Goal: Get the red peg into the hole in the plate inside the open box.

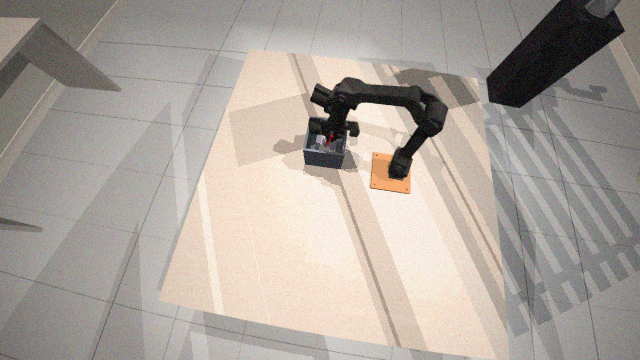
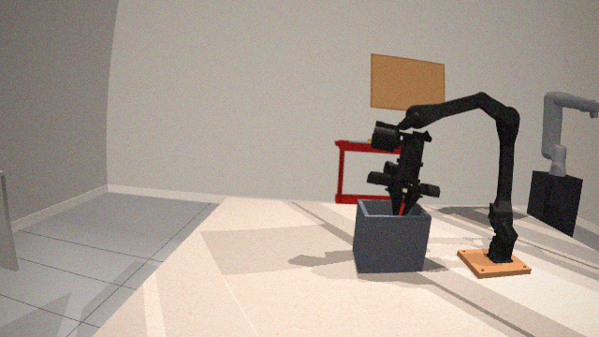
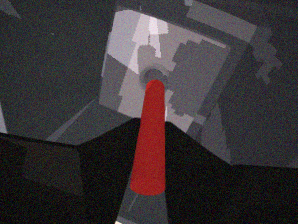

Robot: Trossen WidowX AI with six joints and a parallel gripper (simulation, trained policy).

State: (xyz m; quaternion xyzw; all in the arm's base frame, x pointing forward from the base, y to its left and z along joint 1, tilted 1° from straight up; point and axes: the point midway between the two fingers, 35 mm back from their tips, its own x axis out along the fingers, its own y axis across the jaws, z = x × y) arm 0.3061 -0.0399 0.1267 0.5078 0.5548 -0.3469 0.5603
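The red peg lies 1 cm to the right of my gripper tip. Round my gripper tip: light grey plate (1 cm ahead, 1 cm to the right, 6 cm below).
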